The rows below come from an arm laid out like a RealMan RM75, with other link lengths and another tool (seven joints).
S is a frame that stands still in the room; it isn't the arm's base.
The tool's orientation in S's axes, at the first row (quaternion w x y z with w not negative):
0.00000 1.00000 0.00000 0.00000
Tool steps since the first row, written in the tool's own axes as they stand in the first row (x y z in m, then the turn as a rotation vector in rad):
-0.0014 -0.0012 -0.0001 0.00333 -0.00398 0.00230
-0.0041 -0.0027 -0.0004 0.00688 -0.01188 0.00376
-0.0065 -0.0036 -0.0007 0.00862 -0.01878 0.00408
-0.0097 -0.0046 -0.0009 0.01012 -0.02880 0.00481
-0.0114 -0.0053 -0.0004 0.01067 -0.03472 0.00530
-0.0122 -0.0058 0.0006 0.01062 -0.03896 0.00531
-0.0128 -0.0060 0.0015 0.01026 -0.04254 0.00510
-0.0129 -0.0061 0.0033 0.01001 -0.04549 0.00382
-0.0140 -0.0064 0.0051 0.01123 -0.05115 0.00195
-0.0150 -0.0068 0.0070 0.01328 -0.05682 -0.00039
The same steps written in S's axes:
-0.0014 0.0012 0.0001 0.00333 0.00398 -0.00230
-0.0041 0.0027 0.0004 0.00688 0.01188 -0.00376
-0.0065 0.0036 0.0007 0.00862 0.01878 -0.00408
-0.0097 0.0046 0.0009 0.01012 0.02880 -0.00481
-0.0114 0.0053 0.0004 0.01067 0.03472 -0.00530
-0.0122 0.0058 -0.0006 0.01062 0.03896 -0.00531
-0.0128 0.0060 -0.0015 0.01026 0.04254 -0.00510
-0.0129 0.0061 -0.0033 0.01001 0.04549 -0.00382
-0.0140 0.0064 -0.0051 0.01123 0.05115 -0.00195
-0.0150 0.0068 -0.0070 0.01328 0.05682 0.00039

